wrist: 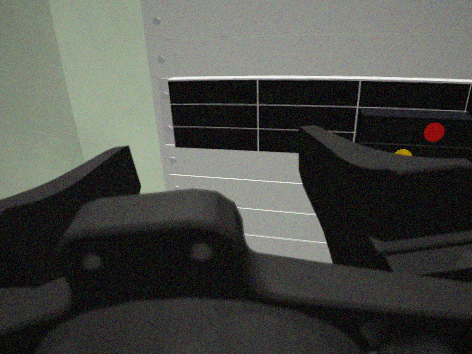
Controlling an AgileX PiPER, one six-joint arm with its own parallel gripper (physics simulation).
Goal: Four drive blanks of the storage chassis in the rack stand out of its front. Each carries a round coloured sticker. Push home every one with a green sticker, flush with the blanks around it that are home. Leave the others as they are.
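The storage chassis (214, 92) shows in the wrist view as a black grid of blanks with thin light edges, right of the rack's left post. At the right, a blank with a red sticker (434, 132) stands out of the front, its top face showing. Below it, a yellow sticker (403, 152) on another blank is partly covered by the right finger. No green sticker shows. My gripper (215, 157) is open, its fingers wide apart and nothing between them. The tips appear in front of the chassis's left part; the right finger hides some lower blanks.
Grey rack panels (310, 45) lie above the chassis, and further grey panels (270, 192) with light seams lie below it. The rack's left post (159, 100) carries a column of screws. A pale green wall (105, 85) is to the left.
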